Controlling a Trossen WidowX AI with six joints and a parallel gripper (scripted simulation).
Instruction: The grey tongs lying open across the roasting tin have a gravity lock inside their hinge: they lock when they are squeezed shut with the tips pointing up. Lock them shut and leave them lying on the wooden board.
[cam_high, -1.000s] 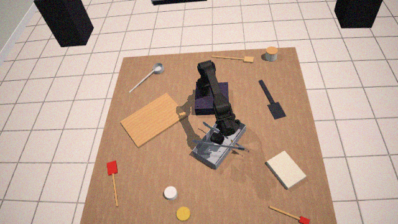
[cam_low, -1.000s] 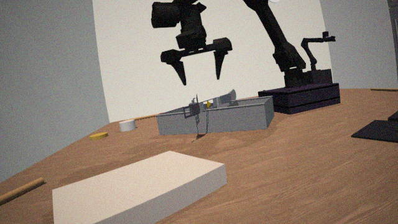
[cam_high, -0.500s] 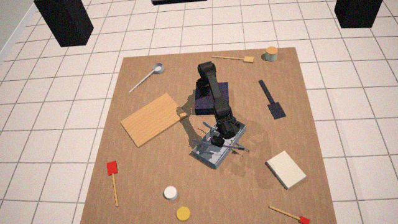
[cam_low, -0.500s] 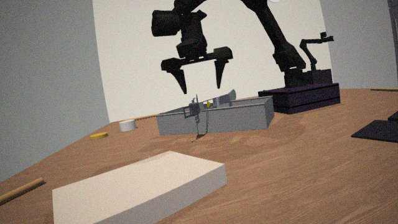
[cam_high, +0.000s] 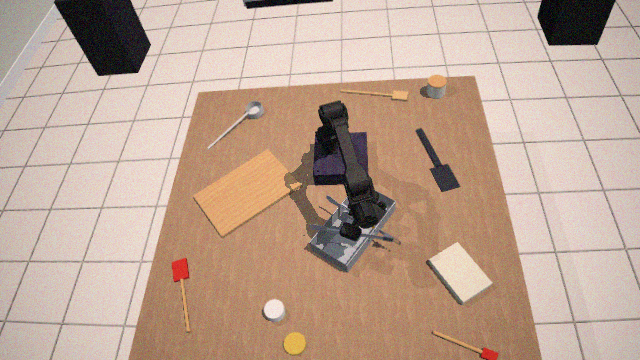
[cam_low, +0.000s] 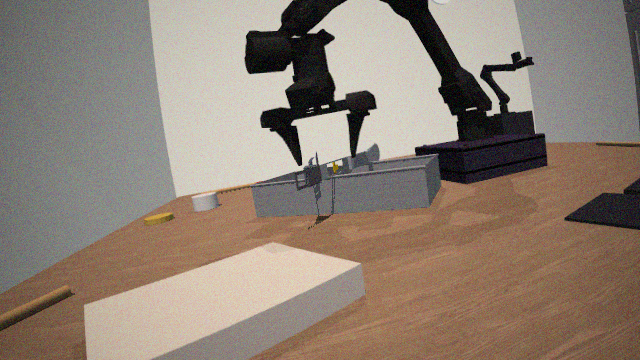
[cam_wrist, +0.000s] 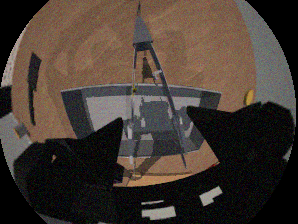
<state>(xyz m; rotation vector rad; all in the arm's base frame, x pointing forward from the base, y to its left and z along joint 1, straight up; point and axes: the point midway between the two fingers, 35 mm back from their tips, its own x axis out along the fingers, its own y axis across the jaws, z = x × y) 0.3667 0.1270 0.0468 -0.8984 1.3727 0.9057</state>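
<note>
The grey roasting tin lies 4 cm behind my gripper tip, 3 cm to the right of it and 5 cm below it. Also, from my gripper tip: yellow disc (38 cm ahead, 20 cm to the right, 7 cm below); black spatula (34 cm behind, 29 cm to the left, 8 cm below); cream block (14 cm ahead, 33 cm to the left, 7 cm below).
</note>
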